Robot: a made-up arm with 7 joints. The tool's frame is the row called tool.
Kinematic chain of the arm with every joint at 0, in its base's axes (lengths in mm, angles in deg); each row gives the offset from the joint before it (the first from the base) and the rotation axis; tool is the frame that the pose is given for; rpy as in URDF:
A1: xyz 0 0 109 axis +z
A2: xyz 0 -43 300 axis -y
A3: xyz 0 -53 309 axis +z
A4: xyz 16 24 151 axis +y
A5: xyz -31 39 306 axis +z
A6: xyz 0 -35 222 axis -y
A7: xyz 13 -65 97 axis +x
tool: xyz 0 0 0 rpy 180 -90 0
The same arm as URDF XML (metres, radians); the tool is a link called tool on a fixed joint. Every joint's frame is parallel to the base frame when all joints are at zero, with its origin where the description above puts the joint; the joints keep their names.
<robot name="arm">
  <joint name="A1" type="continuous">
    <parent link="base"/>
    <child link="link1"/>
    <origin xyz="0 0 0.109" rpy="0 0 0"/>
    <axis xyz="0 0 1"/>
  </joint>
  <joint name="A2" type="continuous">
    <parent link="link1"/>
    <child link="link2"/>
    <origin xyz="0 -0.043 0.3" rpy="0 0 0"/>
    <axis xyz="0 -1 0"/>
  </joint>
  <joint name="A3" type="continuous">
    <parent link="link2"/>
    <child link="link3"/>
    <origin xyz="0 -0.053 0.309" rpy="0 0 0"/>
    <axis xyz="0 0 1"/>
  </joint>
  <joint name="A4" type="continuous">
    <parent link="link3"/>
    <child link="link4"/>
    <origin xyz="0.016 0.024 0.151" rpy="0 0 0"/>
    <axis xyz="0 1 0"/>
  </joint>
  <joint name="A5" type="continuous">
    <parent link="link4"/>
    <child link="link5"/>
    <origin xyz="-0.031 0.039 0.306" rpy="0 0 0"/>
    <axis xyz="0 0 1"/>
  </joint>
  <joint name="A6" type="continuous">
    <parent link="link5"/>
    <child link="link6"/>
    <origin xyz="0 -0.035 0.222" rpy="0 0 0"/>
    <axis xyz="0 -1 0"/>
  </joint>
  <joint name="A7" type="continuous">
    <parent link="link6"/>
    <child link="link7"/>
    <origin xyz="0.013 -0.065 0.097" rpy="0 0 0"/>
    <axis xyz="1 0 0"/>
  </joint>
  <joint name="tool_joint" type="fixed">
    <parent link="link7"/>
    <child link="tool"/>
    <origin xyz="0 0 0" rpy="3.1416 -1.5708 0"/>
  </joint>
  <link name="base"/>
  <link name="link1"/>
  <link name="link2"/>
  <link name="link3"/>
  <link name="link4"/>
  <link name="link5"/>
  <link name="link6"/>
  <link name="link7"/>
  <link name="tool"/>
</robot>

